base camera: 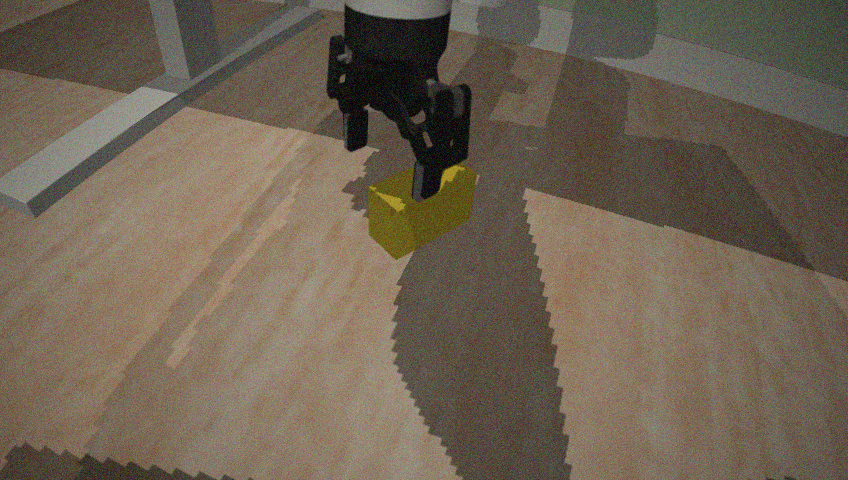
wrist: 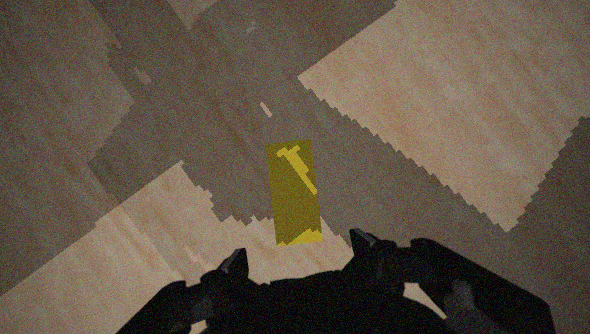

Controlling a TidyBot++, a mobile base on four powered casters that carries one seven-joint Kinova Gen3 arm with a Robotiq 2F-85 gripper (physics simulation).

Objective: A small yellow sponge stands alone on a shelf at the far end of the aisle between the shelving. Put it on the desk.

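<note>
The yellow sponge is a plain block that rests on the wood-patterned floor, partly in shadow. My gripper points down with its fingers wide open and nothing between them. It hangs over the sponge. In the base view the nearer fingertip covers part of the sponge's top and front face. In the wrist view the sponge lies ahead of the gap between the fingertips, its long side running away from the gripper. The desk and the shelf cannot be made out for certain in either view.
A pale grey foot bar with an upright post stands on the floor at the left of the base view. A pale strip runs along the base of a green wall at the back right. Broad shadows cross the floor.
</note>
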